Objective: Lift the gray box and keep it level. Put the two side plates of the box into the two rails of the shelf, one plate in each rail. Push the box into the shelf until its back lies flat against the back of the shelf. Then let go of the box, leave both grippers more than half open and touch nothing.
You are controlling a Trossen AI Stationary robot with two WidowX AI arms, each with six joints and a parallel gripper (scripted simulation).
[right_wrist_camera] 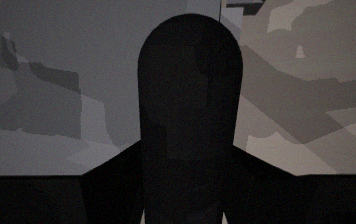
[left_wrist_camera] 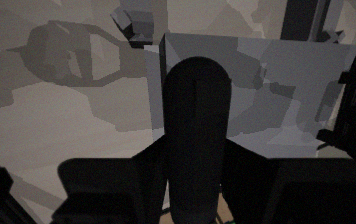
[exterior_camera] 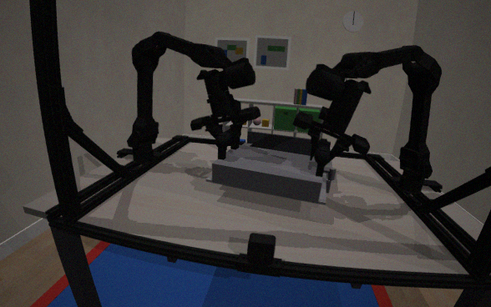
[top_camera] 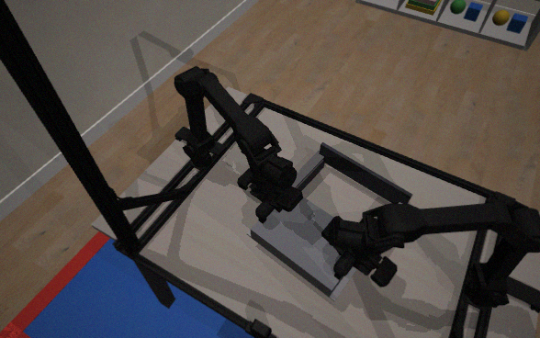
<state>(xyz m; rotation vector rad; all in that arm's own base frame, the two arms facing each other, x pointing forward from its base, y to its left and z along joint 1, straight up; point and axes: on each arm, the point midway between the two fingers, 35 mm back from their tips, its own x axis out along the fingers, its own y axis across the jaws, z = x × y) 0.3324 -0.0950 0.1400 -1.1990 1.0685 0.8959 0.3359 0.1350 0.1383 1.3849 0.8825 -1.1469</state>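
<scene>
My left gripper is now 2 cm past the gray box, 12 cm to the left of it and 5 cm above it. The rest, counted from my left hand: dark back bar (27 cm ahead, 17 cm to the right, 8 cm below).
Now: the gray box 12 cm to the left of my right hand, 5 cm below it and 2 cm ahead of it. Also, from my right hand: dark back bar 31 cm ahead, 8 cm to the left, 8 cm below.
</scene>
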